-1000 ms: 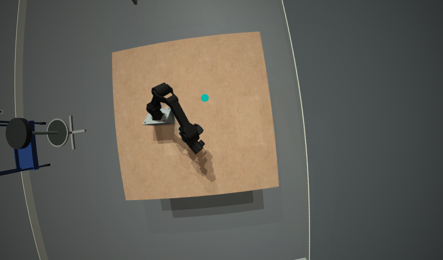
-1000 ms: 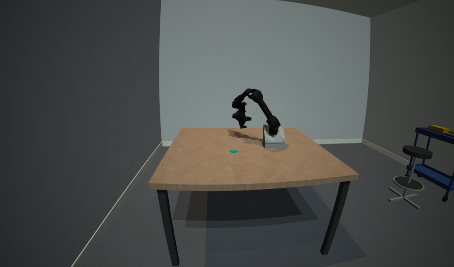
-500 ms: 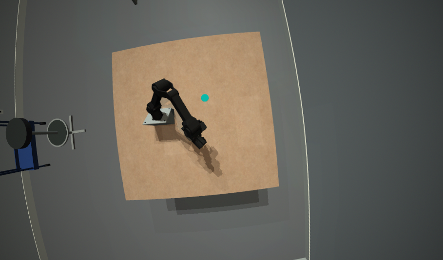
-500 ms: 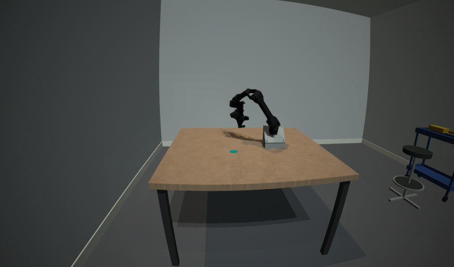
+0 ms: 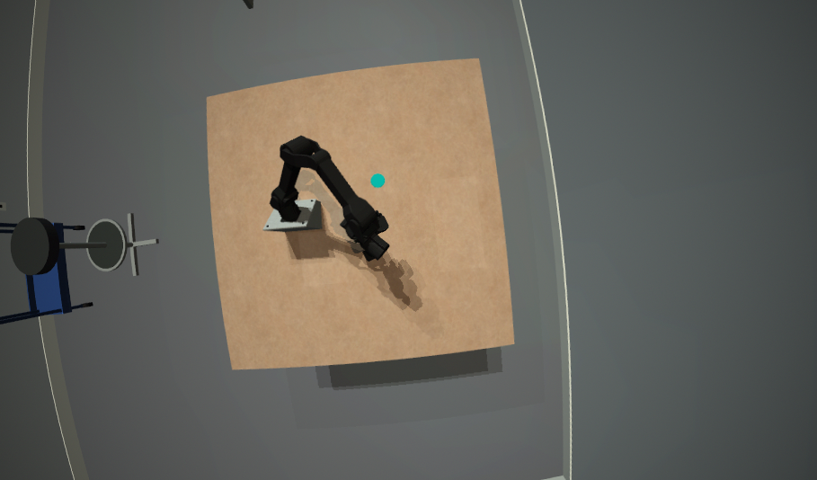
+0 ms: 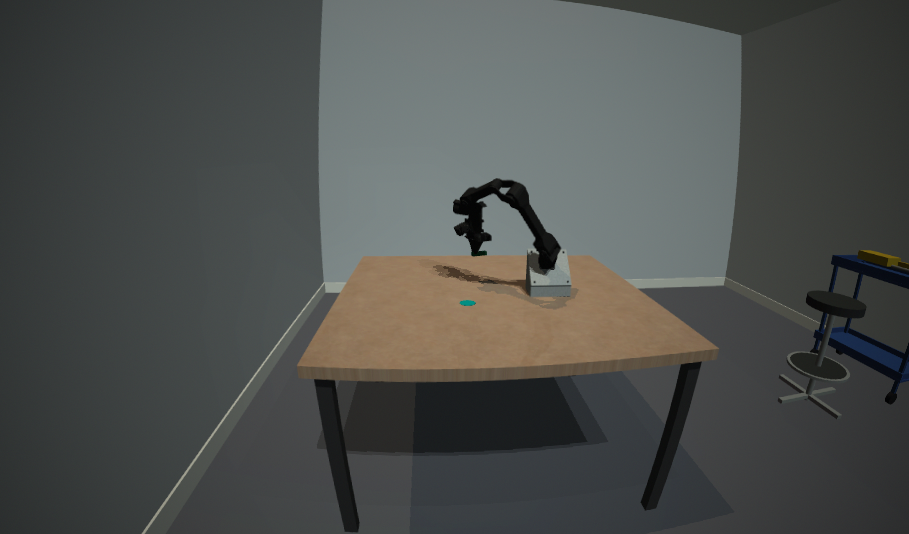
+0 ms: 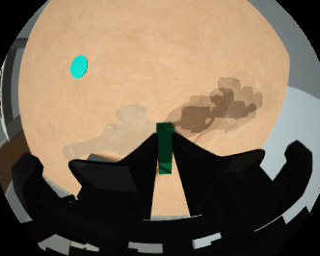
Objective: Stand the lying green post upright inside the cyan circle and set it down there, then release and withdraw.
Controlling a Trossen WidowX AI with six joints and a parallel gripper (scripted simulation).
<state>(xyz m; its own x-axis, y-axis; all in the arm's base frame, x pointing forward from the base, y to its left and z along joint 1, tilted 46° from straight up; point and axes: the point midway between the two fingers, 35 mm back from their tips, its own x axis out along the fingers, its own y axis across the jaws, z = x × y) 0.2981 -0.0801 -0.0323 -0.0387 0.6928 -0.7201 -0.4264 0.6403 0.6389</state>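
Now: gripper tip 30 mm short of the cyan circle, 230 mm to the right of it and 140 mm above it. From my gripper tip the other things lie so: green post (20 mm behind, 10 mm to the right).
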